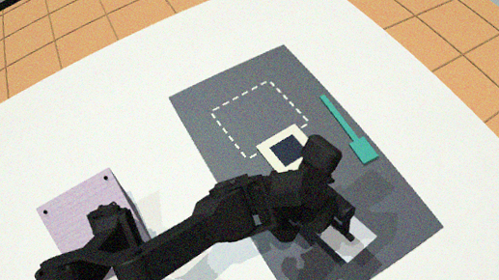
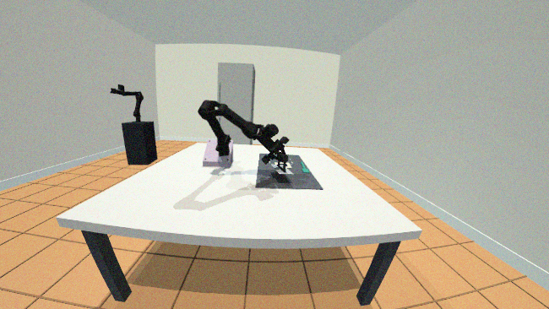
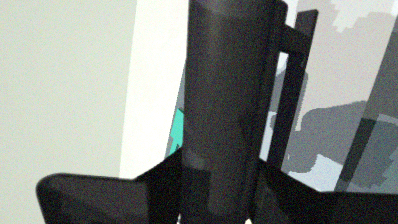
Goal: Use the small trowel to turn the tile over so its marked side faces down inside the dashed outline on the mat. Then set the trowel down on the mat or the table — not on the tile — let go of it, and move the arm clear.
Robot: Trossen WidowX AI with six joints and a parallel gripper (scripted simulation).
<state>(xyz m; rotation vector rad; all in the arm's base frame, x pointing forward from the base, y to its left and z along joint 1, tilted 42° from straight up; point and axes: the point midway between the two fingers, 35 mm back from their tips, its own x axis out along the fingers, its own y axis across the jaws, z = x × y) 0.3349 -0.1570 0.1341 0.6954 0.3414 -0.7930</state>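
Right now the cream tile is 4 cm ahead of my gripper tip, 16 cm to the left of it and 9 cm below it. From my gripper tip the other things lie so: teal trowel (17 cm ahead, 10 cm to the left, 9 cm below); dark grey mat (4 cm ahead, 15 cm to the left, 11 cm below).
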